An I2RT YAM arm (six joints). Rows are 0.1 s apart.
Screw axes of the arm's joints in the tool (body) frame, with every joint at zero. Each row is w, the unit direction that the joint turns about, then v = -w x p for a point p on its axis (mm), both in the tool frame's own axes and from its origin. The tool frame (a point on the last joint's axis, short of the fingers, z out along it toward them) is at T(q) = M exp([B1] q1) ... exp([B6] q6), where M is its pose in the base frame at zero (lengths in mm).
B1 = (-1, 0, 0, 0, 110.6, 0)
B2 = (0, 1, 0, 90.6, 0, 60)
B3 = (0, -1, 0, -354.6, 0, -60)
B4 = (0, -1, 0, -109.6, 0, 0)
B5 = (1, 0, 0, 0, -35.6, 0)
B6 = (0, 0, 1, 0, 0, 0)
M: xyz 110.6 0 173.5 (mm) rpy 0 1.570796 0 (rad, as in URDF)
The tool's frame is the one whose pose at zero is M.
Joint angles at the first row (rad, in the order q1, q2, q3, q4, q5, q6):
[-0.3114 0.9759 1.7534 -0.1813 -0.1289 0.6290]
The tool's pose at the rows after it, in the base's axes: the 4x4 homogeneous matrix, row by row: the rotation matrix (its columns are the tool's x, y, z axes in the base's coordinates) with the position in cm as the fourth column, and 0 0 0 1 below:
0.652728 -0.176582 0.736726 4.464; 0.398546 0.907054 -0.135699 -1.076; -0.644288 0.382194 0.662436 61.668; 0 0 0 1
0.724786 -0.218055 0.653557 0.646; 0.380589 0.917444 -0.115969 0.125; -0.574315 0.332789 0.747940 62.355; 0 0 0 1
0.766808 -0.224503 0.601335 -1.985; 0.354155 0.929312 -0.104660 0.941; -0.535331 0.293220 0.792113 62.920; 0 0 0 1
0.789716 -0.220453 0.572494 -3.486; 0.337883 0.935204 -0.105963 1.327; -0.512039 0.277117 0.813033 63.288; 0 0 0 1
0.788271 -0.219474 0.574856 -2.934; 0.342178 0.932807 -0.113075 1.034; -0.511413 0.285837 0.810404 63.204; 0 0 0 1
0.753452 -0.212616 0.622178 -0.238; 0.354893 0.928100 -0.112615 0.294; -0.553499 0.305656 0.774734 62.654; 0 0 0 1
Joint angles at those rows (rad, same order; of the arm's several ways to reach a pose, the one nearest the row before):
[-0.3115 0.8838 1.7563 -0.1443 -0.0968 0.6214]
[-0.3097 0.8223 1.7748 -0.1030 -0.0889 0.6257]
[-0.3082 0.7947 1.8162 -0.1028 -0.0828 0.6090]
[-0.2992 0.7854 1.8514 -0.1134 -0.0676 0.5907]
[-0.2808 0.7900 1.8363 -0.0997 -0.0507 0.5799]
[-0.2761 0.8144 1.7843 -0.0813 -0.0613 0.5798]

